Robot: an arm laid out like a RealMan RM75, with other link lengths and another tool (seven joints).
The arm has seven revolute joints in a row. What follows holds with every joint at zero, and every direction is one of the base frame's. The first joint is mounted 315.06 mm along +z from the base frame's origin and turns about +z. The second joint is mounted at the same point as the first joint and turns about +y. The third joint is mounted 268.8 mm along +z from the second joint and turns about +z. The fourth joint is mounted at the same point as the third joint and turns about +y. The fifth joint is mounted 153.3 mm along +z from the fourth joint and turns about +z. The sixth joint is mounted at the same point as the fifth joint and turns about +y. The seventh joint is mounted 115.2 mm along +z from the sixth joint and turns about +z. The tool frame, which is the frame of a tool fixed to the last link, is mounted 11 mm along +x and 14 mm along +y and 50 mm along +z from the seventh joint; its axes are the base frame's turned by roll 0, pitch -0.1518 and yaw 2.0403 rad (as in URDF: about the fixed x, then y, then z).
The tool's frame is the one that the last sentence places.
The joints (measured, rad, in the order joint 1, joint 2, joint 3, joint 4, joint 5, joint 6, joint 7), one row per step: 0.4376, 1.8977, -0.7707, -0.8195, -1.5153, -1.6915, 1.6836; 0.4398, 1.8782, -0.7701, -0.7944, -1.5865, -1.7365, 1.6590; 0.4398, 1.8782, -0.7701, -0.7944, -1.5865, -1.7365, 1.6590; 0.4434, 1.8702, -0.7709, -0.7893, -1.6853, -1.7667, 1.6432; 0.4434, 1.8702, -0.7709, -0.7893, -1.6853, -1.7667, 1.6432; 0.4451, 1.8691, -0.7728, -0.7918, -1.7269, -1.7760, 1.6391; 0.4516, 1.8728, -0.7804, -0.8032, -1.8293, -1.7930, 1.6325; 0.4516, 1.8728, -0.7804, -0.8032, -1.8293, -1.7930, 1.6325; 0.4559, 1.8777, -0.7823, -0.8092, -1.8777, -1.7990, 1.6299; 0.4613, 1.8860, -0.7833, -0.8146, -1.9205, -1.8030, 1.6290; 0.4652, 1.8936, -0.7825, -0.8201, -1.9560, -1.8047, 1.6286; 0.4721, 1.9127, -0.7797, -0.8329, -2.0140, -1.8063, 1.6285; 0.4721, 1.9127, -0.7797, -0.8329, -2.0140, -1.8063, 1.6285; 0.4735, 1.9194, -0.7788, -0.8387, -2.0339, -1.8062, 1.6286; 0.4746, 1.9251, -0.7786, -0.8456, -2.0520, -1.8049, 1.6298; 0.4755, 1.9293, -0.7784, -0.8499, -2.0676, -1.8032, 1.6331
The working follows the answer.
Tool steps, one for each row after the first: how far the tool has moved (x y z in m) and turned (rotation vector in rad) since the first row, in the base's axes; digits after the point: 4 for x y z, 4 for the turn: 0.0097, -0.0082, -0.0046, -0.0574, -0.0625, 0.0144; 0.0097, -0.0082, -0.0046, -0.0574, -0.0625, 0.0144; 0.0202, -0.0161, -0.0126, -0.1234, -0.1444, 0.0185; 0.0202, -0.0161, -0.0126, -0.1234, -0.1444, 0.0185; 0.0244, -0.0192, -0.0160, -0.1505, -0.1795, 0.0194; 0.0334, -0.0262, -0.0253, -0.2173, -0.2644, 0.0211; 0.0334, -0.0262, -0.0253, -0.2173, -0.2644, 0.0211; 0.0372, -0.0291, -0.0299, -0.2469, -0.3018, 0.0213; 0.0395, -0.0314, -0.0349, -0.2735, -0.3312, 0.0216; 0.0416, -0.0331, -0.0389, -0.2928, -0.3553, 0.0199; 0.0436, -0.0358, -0.0468, -0.3225, -0.3909, 0.0193; 0.0436, -0.0358, -0.0468, -0.3225, -0.3909, 0.0193; 0.0446, -0.0368, -0.0494, -0.3315, -0.4040, 0.0183; 0.0456, -0.0374, -0.0514, -0.3385, -0.4176, 0.0165; 0.0466, -0.0380, -0.0531, -0.3457, -0.4284, 0.0118
Tool pose at each row, in the base's axes (x y z in m, rotation vector in rad; rounded; the steps above come from the unrounded poses): 0.2103, 0.2934, 0.1542, 0.6834, -2.5027, -1.0244; 0.2200, 0.2852, 0.1496, 0.7258, -2.5660, -0.9361; 0.2200, 0.2852, 0.1496, 0.7258, -2.5660, -0.9361; 0.2306, 0.2773, 0.1416, 0.7663, -2.6515, -0.8329; 0.2306, 0.2773, 0.1416, 0.7663, -2.6515, -0.8329; 0.2347, 0.2742, 0.1381, 0.7827, -2.6872, -0.7889; 0.2438, 0.2673, 0.1288, 0.8212, -2.7713, -0.6770; 0.2438, 0.2673, 0.1288, 0.8212, -2.7713, -0.6770; 0.2475, 0.2644, 0.1243, 0.8372, -2.8075, -0.6257; 0.2499, 0.2621, 0.1192, 0.8485, -2.8358, -0.5799; 0.2519, 0.2604, 0.1153, 0.8563, -2.8593, -0.5458; 0.2540, 0.2577, 0.1074, 0.8695, -2.8923, -0.4924; 0.2540, 0.2577, 0.1074, 0.8695, -2.8923, -0.4924; 0.2549, 0.2567, 0.1048, 0.8741, -2.9045, -0.4754; 0.2559, 0.2560, 0.1027, 0.8788, -2.9173, -0.4615; 0.2569, 0.2554, 0.1011, 0.8777, -2.9300, -0.4488

